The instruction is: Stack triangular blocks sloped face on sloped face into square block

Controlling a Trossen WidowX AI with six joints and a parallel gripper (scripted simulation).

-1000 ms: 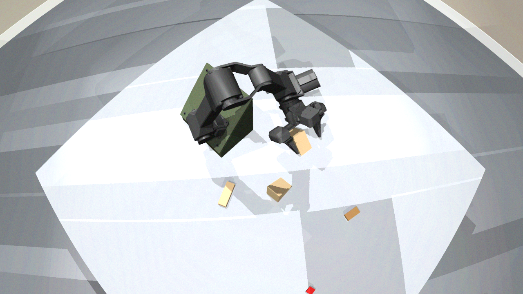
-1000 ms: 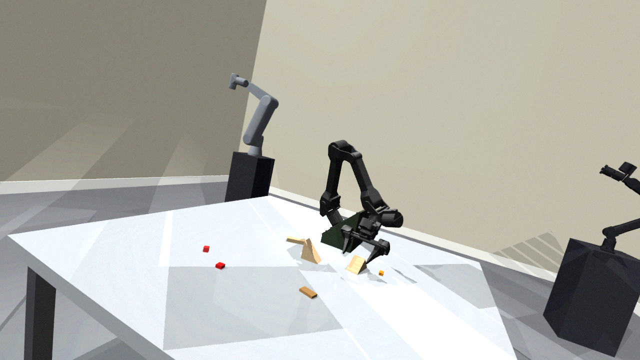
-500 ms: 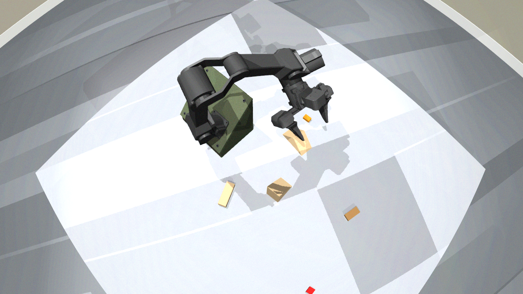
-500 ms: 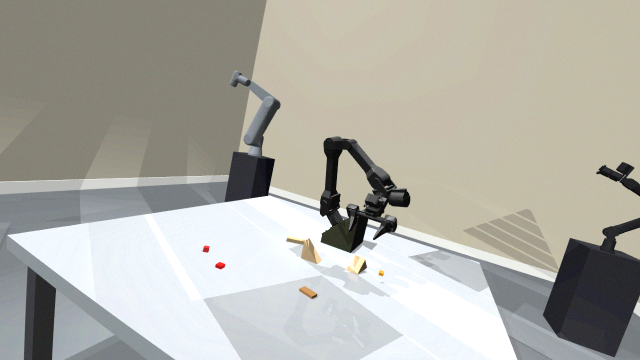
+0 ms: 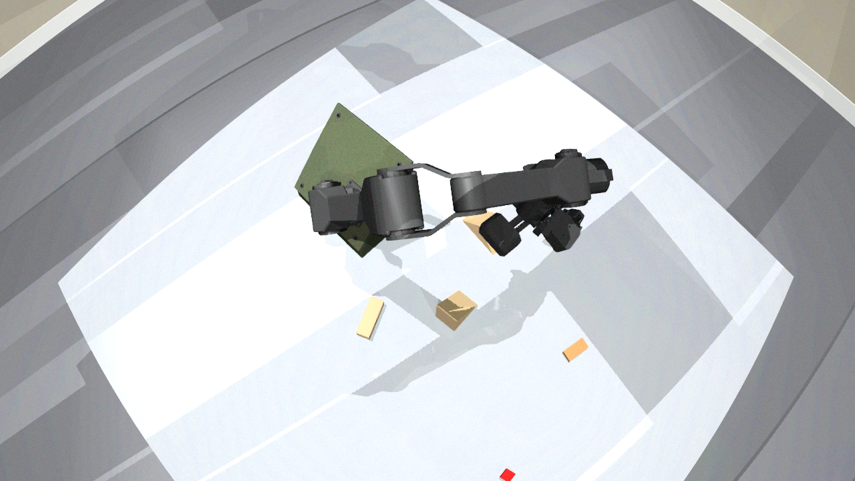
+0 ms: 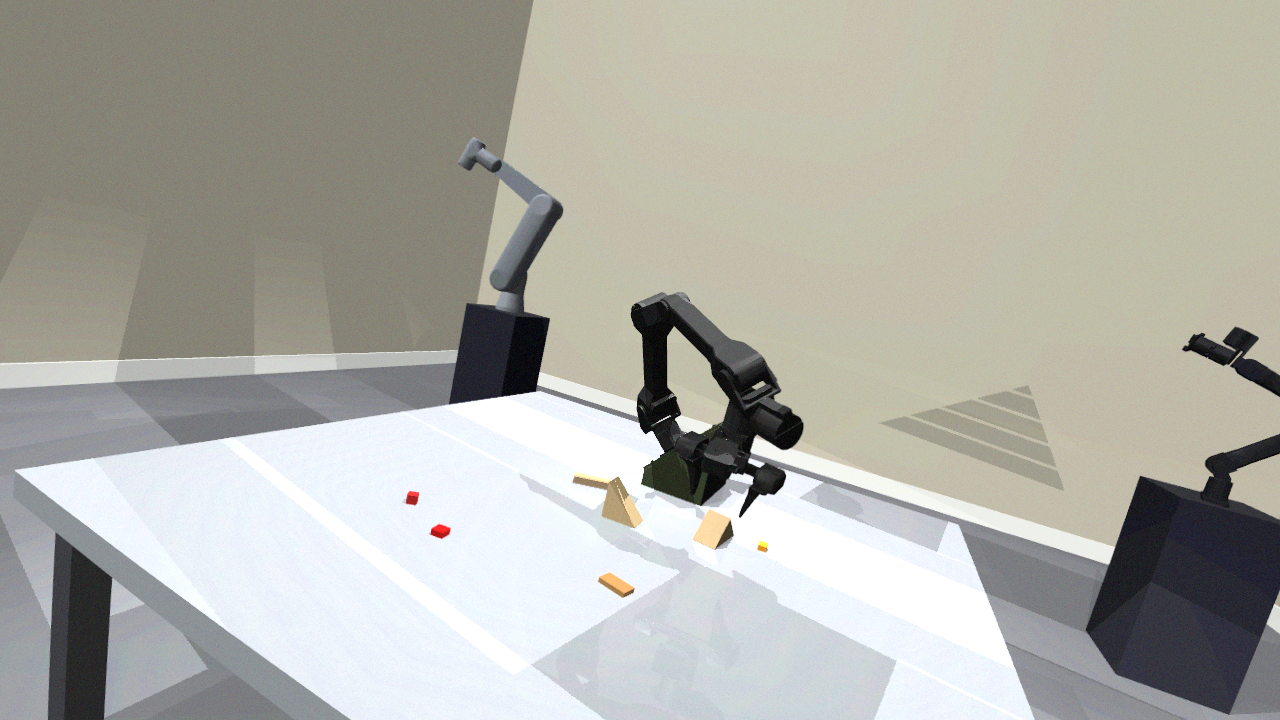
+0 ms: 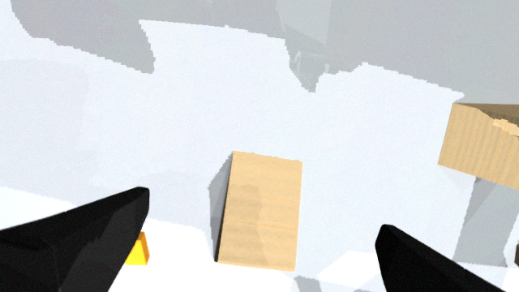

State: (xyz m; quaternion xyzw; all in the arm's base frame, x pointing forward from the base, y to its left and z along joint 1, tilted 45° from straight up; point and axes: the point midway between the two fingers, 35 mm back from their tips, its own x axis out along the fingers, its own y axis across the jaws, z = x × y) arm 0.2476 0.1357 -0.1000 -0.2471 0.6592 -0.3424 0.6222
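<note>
Now: the cube 9 cm behind my gripper tip, 8 cm to the left of it and 8 cm below it. Also, from my gripper tip: thin plank 28 cm to the right, 9 cm behind, 7 cm below.
</note>
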